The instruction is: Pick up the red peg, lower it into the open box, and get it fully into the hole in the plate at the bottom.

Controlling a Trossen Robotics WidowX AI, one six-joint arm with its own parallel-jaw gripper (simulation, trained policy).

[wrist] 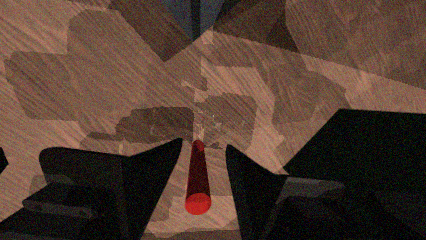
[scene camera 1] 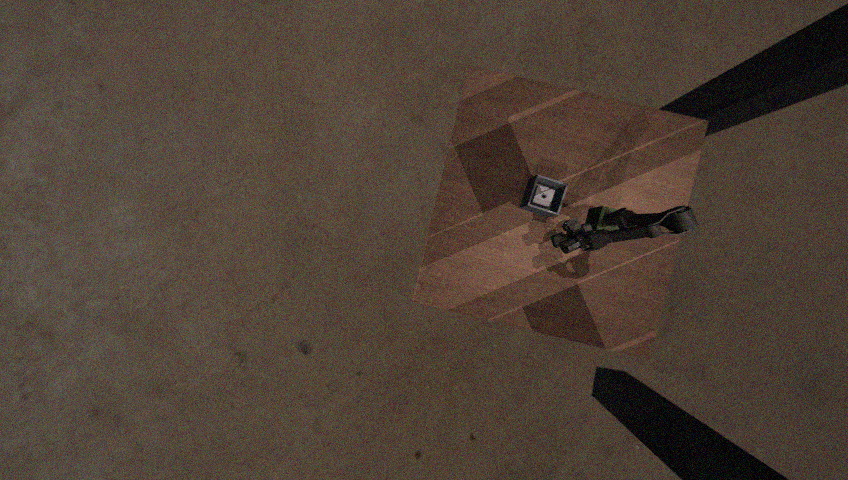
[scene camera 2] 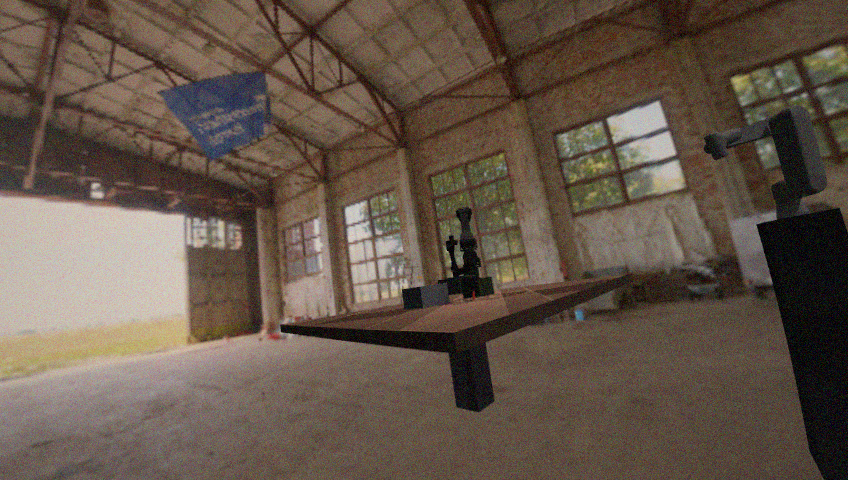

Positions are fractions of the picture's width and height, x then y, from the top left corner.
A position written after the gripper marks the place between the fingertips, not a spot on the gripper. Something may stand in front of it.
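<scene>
Red peg (wrist: 0.47,0.83), visible. The gripper (wrist: 0.48,0.61), likewise.
</scene>
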